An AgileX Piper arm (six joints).
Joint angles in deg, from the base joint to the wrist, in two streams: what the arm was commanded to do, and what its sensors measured. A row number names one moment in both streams.
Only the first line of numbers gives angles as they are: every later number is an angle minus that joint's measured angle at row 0.
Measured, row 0:
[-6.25, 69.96, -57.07, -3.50, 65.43, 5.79]
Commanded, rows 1 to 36:
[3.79, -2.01, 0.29, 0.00, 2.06, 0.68]
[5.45, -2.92, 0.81, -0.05, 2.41, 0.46]
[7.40, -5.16, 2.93, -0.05, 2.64, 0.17]
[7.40, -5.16, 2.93, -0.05, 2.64, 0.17]
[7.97, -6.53, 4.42, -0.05, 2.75, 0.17]
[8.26, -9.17, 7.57, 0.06, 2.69, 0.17]
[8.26, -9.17, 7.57, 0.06, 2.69, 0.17]
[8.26, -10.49, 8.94, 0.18, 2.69, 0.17]
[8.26, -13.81, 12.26, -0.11, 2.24, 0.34]
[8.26, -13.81, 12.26, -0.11, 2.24, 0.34]
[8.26, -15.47, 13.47, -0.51, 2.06, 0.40]
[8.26, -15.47, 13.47, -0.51, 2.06, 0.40]
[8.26, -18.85, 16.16, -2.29, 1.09, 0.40]
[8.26, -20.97, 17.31, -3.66, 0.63, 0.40]
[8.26, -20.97, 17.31, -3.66, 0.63, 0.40]
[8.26, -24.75, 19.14, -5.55, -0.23, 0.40]
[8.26, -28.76, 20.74, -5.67, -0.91, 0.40]
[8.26, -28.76, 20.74, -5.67, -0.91, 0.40]
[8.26, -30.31, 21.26, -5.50, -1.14, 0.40]
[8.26, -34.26, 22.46, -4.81, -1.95, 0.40]
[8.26, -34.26, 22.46, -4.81, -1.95, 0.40]
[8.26, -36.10, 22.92, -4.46, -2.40, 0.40]
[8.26, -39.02, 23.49, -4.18, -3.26, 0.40]
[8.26, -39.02, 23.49, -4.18, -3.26, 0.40]
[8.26, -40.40, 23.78, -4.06, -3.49, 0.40]
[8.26, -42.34, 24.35, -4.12, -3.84, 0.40]
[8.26, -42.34, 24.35, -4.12, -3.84, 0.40]
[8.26, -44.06, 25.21, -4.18, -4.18, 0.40]
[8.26, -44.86, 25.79, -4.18, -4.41, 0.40]
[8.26, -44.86, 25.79, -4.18, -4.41, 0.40]
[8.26, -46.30, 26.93, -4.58, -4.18, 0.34]
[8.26, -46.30, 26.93, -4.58, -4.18, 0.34]
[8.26, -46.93, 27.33, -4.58, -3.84, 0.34]
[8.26, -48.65, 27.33, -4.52, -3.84, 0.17]
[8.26, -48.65, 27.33, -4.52, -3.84, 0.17]
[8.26, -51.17, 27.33, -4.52, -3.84, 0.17]
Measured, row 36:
[8.08, -48.36, 27.16, -4.12, -3.55, 0.40]
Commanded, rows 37 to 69:
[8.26, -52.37, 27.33, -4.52, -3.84, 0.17]
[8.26, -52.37, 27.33, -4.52, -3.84, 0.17]
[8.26, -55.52, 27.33, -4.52, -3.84, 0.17]
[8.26, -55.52, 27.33, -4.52, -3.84, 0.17]
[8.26, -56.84, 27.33, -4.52, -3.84, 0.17]
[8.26, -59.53, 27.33, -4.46, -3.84, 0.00]
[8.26, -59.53, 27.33, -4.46, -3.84, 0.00]
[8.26, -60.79, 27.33, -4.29, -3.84, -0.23]
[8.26, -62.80, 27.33, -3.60, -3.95, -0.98]
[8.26, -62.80, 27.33, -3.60, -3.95, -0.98]
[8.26, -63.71, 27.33, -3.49, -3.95, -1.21]
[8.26, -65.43, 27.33, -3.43, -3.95, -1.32]
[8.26, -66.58, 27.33, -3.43, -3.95, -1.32]
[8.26, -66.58, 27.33, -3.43, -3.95, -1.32]
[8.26, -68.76, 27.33, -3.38, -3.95, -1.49]
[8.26, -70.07, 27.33, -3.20, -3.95, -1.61]
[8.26, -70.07, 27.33, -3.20, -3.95, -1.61]
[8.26, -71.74, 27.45, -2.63, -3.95, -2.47]
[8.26, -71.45, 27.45, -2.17, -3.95, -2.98]
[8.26, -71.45, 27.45, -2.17, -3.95, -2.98]
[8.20, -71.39, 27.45, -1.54, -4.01, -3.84]
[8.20, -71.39, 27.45, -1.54, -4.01, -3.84]
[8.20, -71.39, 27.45, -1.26, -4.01, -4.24]
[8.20, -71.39, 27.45, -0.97, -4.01, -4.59]
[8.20, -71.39, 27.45, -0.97, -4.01, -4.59]
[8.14, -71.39, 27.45, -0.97, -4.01, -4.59]
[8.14, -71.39, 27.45, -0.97, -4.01, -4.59]
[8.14, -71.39, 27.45, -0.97, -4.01, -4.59]
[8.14, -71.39, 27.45, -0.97, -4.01, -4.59]
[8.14, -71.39, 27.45, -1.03, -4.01, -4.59]
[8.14, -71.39, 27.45, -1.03, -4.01, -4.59]
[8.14, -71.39, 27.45, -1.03, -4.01, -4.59]
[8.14, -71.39, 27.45, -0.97, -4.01, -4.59]
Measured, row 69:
[8.08, -70.25, 27.28, -1.03, -3.55, -4.19]
